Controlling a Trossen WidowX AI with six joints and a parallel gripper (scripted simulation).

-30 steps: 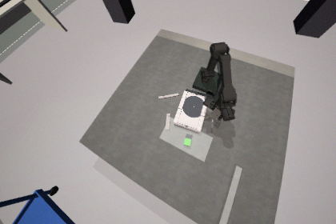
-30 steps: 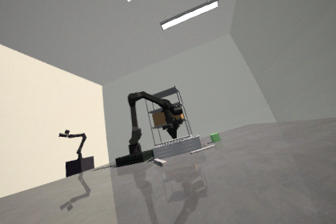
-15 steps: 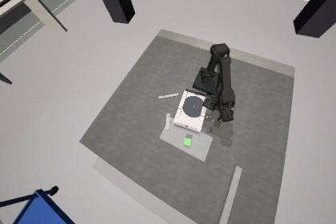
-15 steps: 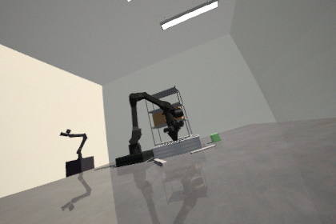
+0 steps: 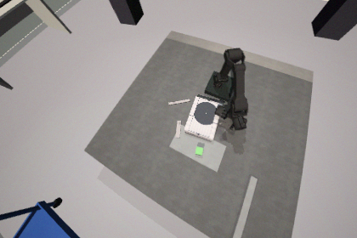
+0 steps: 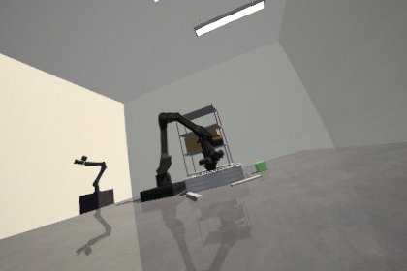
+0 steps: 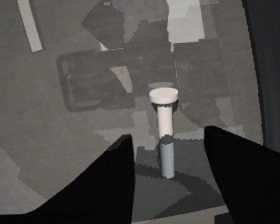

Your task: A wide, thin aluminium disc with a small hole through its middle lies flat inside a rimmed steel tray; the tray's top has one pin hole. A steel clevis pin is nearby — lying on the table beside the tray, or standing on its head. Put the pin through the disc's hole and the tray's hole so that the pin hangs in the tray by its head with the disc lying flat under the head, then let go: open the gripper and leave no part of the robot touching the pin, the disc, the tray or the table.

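My gripper tip is now 1 cm past the steel clevis pin and 2 cm above it. Also, from my gripper tip: steel tray: 3 cm ahead, 16 cm to the right, 2 cm above; then dark aluminium disc: 15 cm to the right, 3 cm above; then green block: 24 cm ahead, 13 cm to the right, 1 cm below.
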